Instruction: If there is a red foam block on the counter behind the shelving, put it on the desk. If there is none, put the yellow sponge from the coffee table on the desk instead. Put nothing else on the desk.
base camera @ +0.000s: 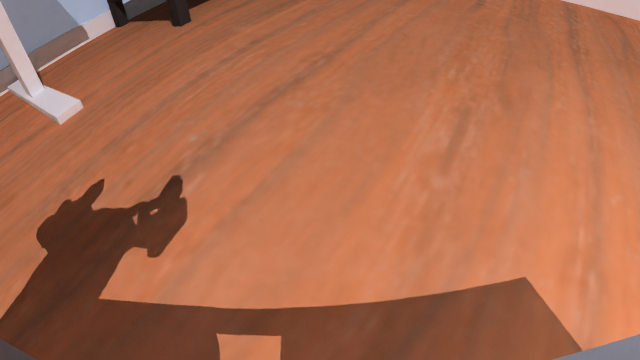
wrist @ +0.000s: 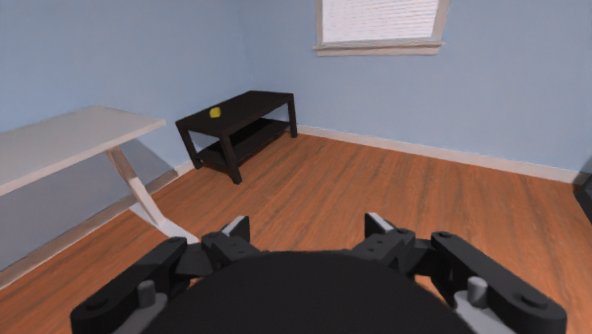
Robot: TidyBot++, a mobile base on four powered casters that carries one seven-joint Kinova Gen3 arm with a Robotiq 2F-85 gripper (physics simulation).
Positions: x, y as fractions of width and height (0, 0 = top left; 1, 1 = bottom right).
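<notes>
Black coffee table (wrist: 0.41, 0.39) visible. Gripper (wrist: 0.52, 0.68) too.
</notes>
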